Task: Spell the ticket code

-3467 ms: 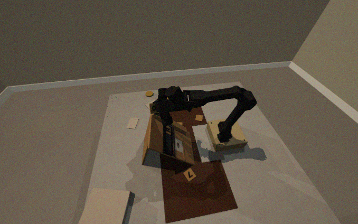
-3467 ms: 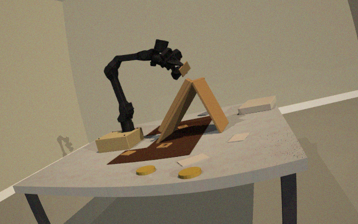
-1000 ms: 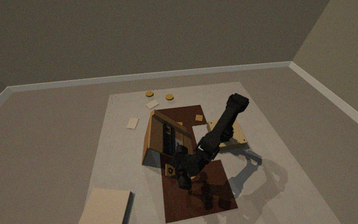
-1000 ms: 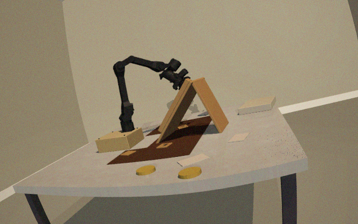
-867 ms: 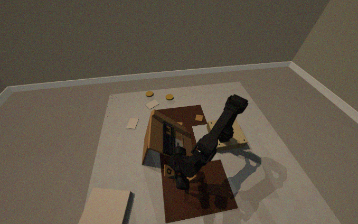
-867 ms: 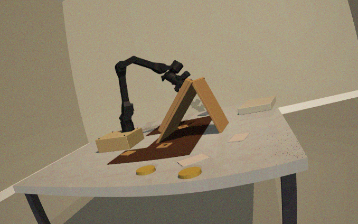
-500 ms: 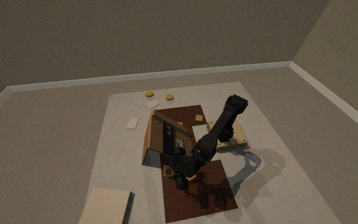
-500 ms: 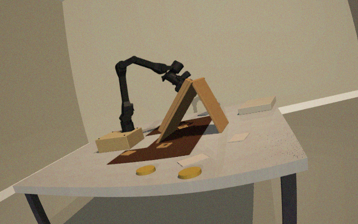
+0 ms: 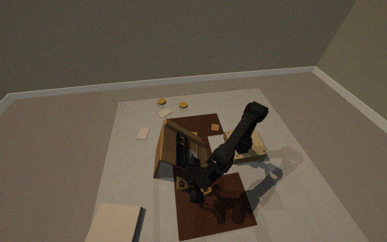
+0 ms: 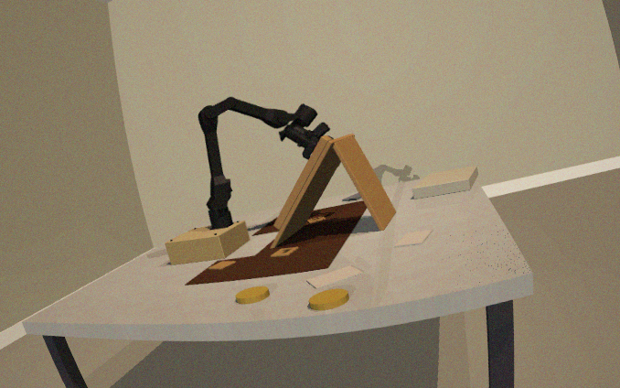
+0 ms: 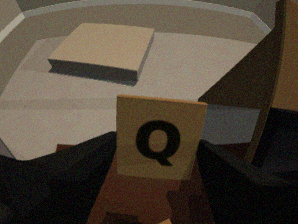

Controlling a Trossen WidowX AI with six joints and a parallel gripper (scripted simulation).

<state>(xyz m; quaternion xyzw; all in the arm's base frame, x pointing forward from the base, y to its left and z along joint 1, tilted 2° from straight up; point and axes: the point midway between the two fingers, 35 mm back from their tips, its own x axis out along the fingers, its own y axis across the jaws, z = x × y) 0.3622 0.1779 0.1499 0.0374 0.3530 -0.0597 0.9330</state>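
Right now the white ticket is 17 cm to the right of my gripper tip, 8 cm below it and 8 cm behind it. The rest, counted from my gripper tip: flat beige box (35 cm ahead, 16 cm below, 12 cm to the left); brown mat (20 cm to the right, 19 cm behind, 18 cm below).
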